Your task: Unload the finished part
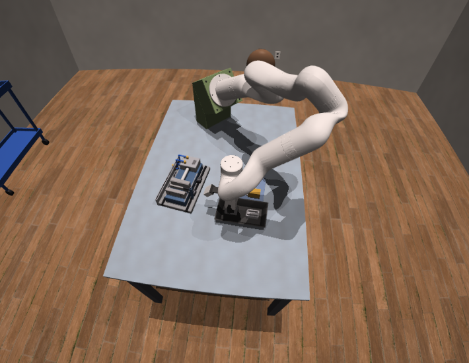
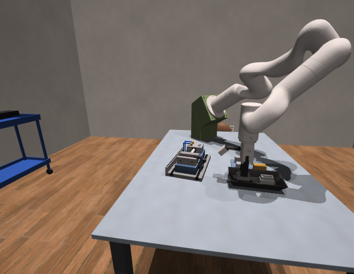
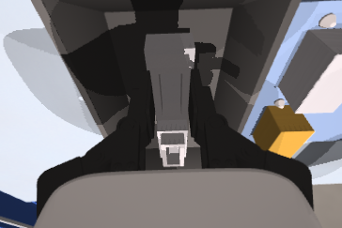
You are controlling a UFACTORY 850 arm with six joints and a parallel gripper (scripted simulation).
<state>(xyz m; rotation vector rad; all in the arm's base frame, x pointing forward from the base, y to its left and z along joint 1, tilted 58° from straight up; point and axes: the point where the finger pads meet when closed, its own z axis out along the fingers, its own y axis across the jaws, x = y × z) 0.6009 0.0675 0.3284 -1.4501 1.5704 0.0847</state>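
Right now my hand is 120 mm past the pale block, 20 mm to the left of it and 40 mm above it. Round my hand: orange block (140 mm behind, 70 mm to the left, 40 mm below); then light blue plate (170 mm behind, 20 mm to the left, 60 mm below); then vise actuator box (150 mm behind, 300 mm to the right, 20 mm above).
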